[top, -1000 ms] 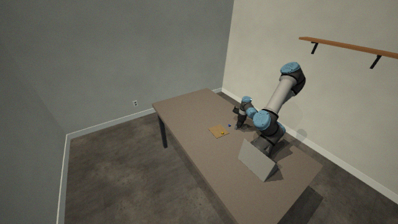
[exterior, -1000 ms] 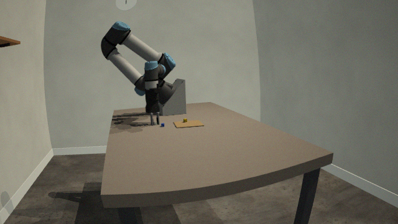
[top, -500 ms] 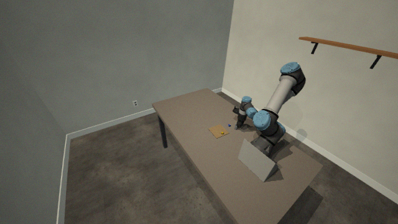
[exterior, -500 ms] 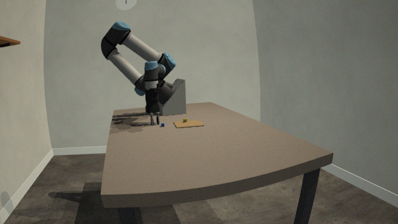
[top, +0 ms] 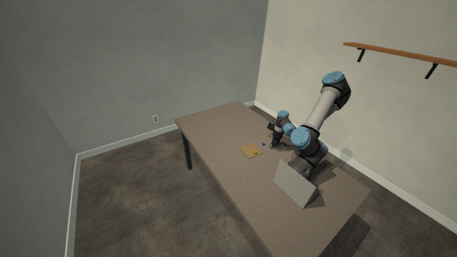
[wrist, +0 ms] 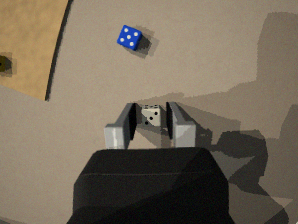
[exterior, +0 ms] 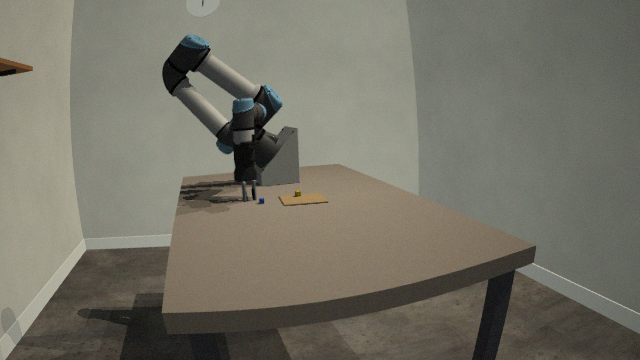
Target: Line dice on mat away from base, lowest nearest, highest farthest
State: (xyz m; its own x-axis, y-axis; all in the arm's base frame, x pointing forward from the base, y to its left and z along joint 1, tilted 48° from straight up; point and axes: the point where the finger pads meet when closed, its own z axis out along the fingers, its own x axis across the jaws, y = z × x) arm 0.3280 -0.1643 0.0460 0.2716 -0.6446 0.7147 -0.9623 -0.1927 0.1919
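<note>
Now: hand 10 mm above the white die. Round my hand: yellow die (170 mm to the left, 20 mm ahead, 10 mm below); then tan mat (170 mm to the left, 60 mm ahead, 20 mm below); then blue die (60 mm ahead, 30 mm to the left, 10 mm below).
</note>
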